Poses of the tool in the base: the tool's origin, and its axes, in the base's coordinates. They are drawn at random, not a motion.
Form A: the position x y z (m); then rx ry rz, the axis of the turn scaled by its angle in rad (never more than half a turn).
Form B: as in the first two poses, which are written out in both.
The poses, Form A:
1: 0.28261 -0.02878 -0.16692 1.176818 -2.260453 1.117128
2: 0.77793 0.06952 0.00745 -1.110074 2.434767 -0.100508
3: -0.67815 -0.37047 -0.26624 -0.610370 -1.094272 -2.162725
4: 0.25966 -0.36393 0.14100 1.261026 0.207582 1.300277
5: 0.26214 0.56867 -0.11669 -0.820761 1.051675 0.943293
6: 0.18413 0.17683 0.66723 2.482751 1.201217 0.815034
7: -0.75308 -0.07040 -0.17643 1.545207 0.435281 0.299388
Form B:
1: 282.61 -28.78 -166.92 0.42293 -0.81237 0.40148 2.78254
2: 777.93 69.52 7.45 -0.41455 0.90925 -0.03753 2.67777
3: -678.15 -370.47 -266.24 -0.24420 -0.43780 -0.86527 2.49947
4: 259.66 -363.93 141.00 0.69166 0.11386 0.71319 1.82318
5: 262.14 568.67 -116.69 -0.50235 0.64368 0.57734 1.63385
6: 184.13 176.83 667.23 0.86327 0.41767 0.28339 2.87598
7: -753.08 -70.40 -176.43 0.94622 0.26655 0.18333 1.63302
